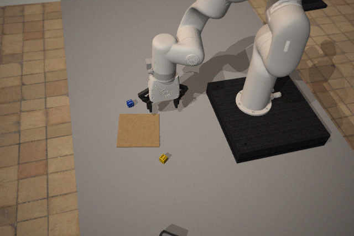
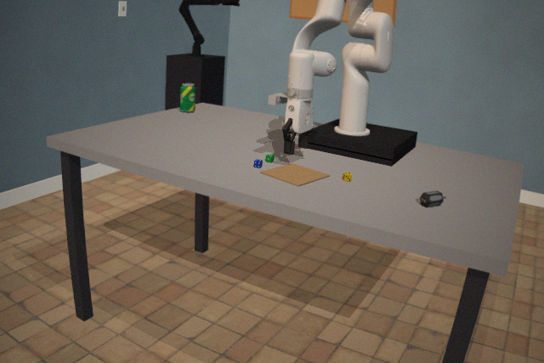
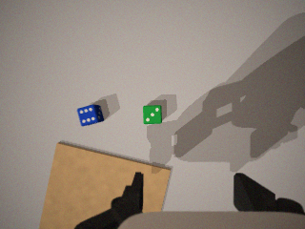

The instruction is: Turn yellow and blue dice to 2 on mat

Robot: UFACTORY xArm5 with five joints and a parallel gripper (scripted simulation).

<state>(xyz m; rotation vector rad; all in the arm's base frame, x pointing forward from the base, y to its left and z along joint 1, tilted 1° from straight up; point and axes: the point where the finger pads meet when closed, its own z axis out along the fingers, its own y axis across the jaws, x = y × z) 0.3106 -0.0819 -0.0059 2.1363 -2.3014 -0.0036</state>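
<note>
Now: hand 18 cm to the right of the yellow die, 6 cm short of it and 4 cm above it. The rest, counted from my hand: blue die: 10 cm ahead, 7 cm to the right, 4 cm below; green die: 7 cm to the right, 4 cm below, 3 cm ahead; mat: 10 cm ahead, 5 cm below, 4 cm to the left.
</note>
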